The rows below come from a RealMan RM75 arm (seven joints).
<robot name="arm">
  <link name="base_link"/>
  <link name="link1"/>
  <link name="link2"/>
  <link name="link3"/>
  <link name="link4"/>
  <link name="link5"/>
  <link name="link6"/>
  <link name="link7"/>
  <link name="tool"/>
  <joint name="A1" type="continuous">
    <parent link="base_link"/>
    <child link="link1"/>
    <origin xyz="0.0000 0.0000 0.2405" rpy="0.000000 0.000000 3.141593"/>
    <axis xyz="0 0 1"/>
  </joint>
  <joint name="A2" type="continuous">
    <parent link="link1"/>
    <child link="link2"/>
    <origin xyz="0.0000 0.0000 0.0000" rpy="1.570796 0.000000 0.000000"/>
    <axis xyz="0 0 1"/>
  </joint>
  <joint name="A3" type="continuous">
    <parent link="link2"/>
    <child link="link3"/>
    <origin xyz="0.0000 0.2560 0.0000" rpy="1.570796 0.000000 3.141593"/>
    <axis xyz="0 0 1"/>
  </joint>
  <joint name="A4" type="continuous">
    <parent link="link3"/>
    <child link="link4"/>
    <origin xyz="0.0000 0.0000 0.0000" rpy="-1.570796 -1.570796 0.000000"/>
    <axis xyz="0 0 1"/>
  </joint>
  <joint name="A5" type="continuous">
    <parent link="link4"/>
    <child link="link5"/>
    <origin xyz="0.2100 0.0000 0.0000" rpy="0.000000 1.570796 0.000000"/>
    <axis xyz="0 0 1"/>
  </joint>
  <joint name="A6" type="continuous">
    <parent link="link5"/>
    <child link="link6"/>
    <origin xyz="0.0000 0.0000 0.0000" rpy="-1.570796 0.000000 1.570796"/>
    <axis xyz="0 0 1"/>
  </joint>
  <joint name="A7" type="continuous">
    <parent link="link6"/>
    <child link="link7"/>
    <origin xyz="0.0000 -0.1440 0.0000" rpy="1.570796 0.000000 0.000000"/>
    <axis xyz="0 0 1"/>
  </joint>
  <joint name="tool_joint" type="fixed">
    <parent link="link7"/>
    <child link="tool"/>
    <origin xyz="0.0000 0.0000 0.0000"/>
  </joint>
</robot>
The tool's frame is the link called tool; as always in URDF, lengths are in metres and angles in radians. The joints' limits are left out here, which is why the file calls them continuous.
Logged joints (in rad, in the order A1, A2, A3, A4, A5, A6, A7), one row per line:
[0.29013, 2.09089, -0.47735, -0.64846, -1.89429, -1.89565, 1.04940]
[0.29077, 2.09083, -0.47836, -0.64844, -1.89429, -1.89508, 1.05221]
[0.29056, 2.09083, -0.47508, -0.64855, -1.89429, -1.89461, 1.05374]
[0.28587, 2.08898, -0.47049, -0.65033, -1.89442, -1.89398, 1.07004]
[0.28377, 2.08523, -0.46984, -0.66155, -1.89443, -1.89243, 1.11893]
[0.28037, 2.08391, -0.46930, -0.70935, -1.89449, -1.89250, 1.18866]
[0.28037, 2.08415, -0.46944, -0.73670, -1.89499, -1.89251, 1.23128]
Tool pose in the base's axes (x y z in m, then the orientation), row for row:
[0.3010, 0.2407, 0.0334, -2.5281, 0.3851, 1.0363]
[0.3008, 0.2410, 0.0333, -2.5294, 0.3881, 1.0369]
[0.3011, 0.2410, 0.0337, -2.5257, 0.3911, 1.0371]
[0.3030, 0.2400, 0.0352, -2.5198, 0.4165, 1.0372]
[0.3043, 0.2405, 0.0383, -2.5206, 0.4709, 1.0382]
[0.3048, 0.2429, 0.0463, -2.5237, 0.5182, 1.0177]
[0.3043, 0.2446, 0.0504, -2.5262, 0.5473, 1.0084]
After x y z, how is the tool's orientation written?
As a rotation vector, in radians.
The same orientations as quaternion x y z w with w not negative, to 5 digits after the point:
[-0.89953, 0.13702, 0.36873, 0.19000]
[-0.89956, 0.13802, 0.36876, 0.18910]
[-0.89893, 0.13920, 0.36912, 0.19052]
[-0.89722, 0.14830, 0.36931, 0.19133]
[-0.89516, 0.16723, 0.36870, 0.18649]
[-0.89539, 0.18385, 0.36107, 0.18469]
[-0.89520, 0.19395, 0.35734, 0.18250]

